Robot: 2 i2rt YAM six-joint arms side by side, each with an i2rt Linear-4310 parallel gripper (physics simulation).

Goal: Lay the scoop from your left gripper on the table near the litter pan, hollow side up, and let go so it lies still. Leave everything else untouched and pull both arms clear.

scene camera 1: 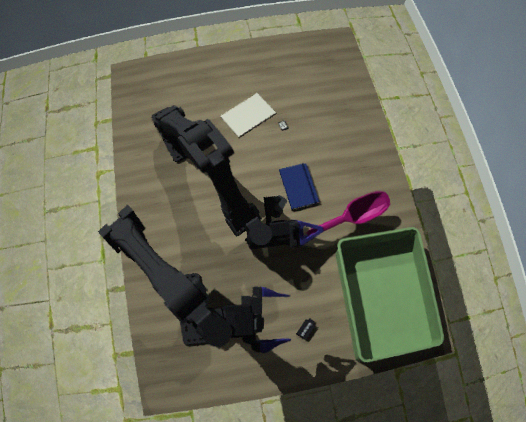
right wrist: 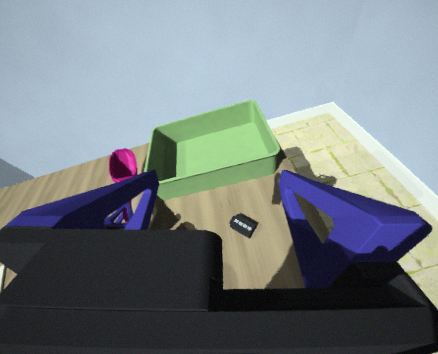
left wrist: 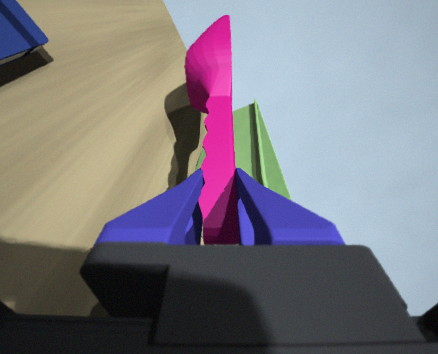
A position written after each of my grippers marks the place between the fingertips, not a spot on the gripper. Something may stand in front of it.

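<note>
Pink scoop (left wrist: 208,65) (right wrist: 122,164). Green litter pan (scene camera 1: 390,302) (right wrist: 232,144) (left wrist: 254,153). Blue book (scene camera 1: 300,190). Cream pad (scene camera 1: 253,111), out of frame in the left wrist view. My left gripper (scene camera 1: 322,229) (left wrist: 219,176). My right gripper (scene camera 1: 289,317).
</note>
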